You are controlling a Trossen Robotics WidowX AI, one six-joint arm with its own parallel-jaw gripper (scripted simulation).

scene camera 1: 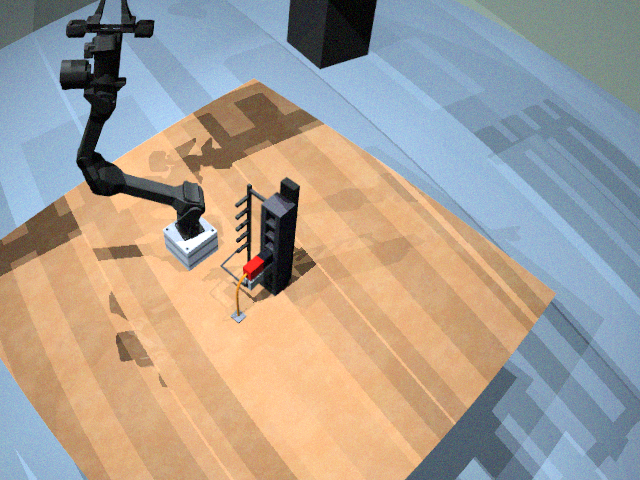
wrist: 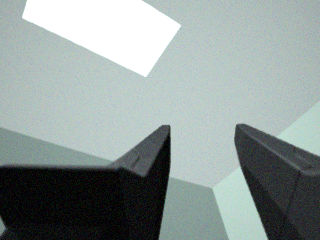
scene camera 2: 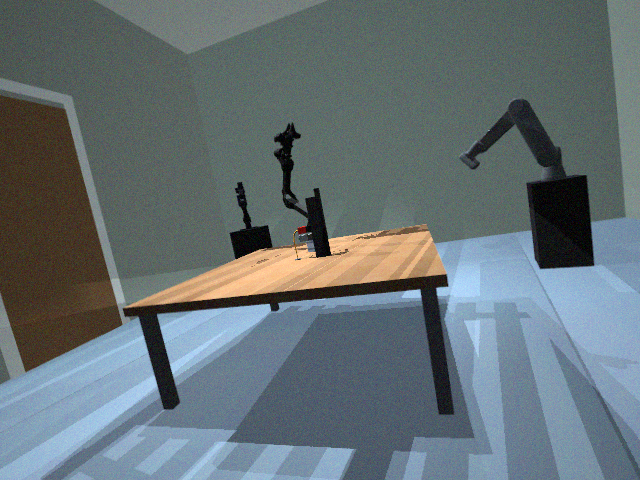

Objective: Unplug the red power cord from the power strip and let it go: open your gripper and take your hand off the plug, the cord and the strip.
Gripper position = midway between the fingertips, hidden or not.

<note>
In view: the gripper [wrist: 202,132] and a power strip [scene camera 1: 279,200].
</note>
